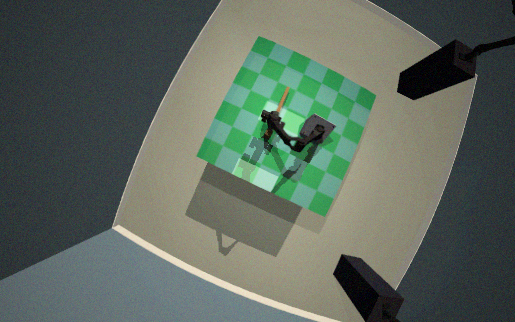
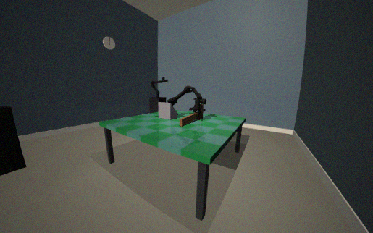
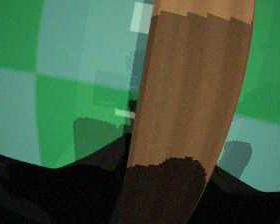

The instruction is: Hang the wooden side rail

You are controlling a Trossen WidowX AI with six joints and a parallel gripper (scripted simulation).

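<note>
My gripper tip is now 1 cm short of the headboard post, 10 cm to the right of it and 4 cm below it.
</note>
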